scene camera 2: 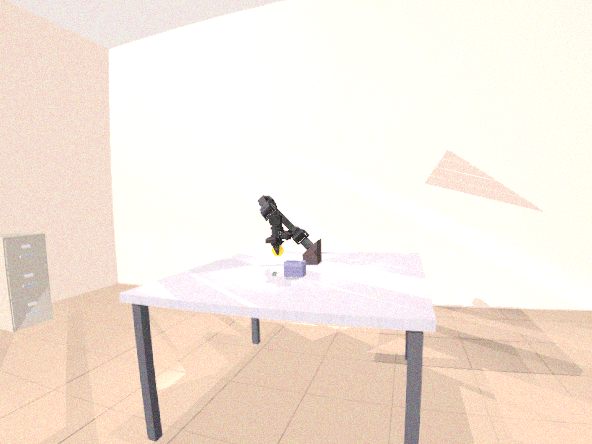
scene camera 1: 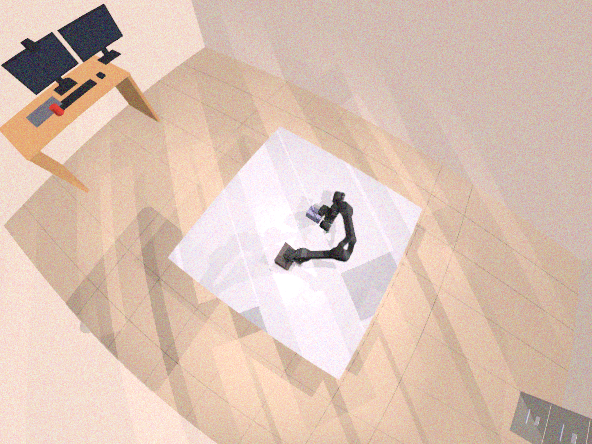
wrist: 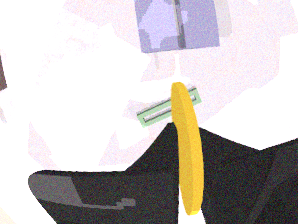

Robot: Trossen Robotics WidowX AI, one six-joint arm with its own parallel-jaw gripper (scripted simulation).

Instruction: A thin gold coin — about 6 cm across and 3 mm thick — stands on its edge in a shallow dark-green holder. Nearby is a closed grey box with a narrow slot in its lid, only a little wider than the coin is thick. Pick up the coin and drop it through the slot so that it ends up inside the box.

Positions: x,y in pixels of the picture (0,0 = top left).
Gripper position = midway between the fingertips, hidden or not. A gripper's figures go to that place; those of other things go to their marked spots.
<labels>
The gripper (wrist: 176,128) is 10 cm from the lens. A gold coin (wrist: 191,174): 5 cm from the lens.
</labels>
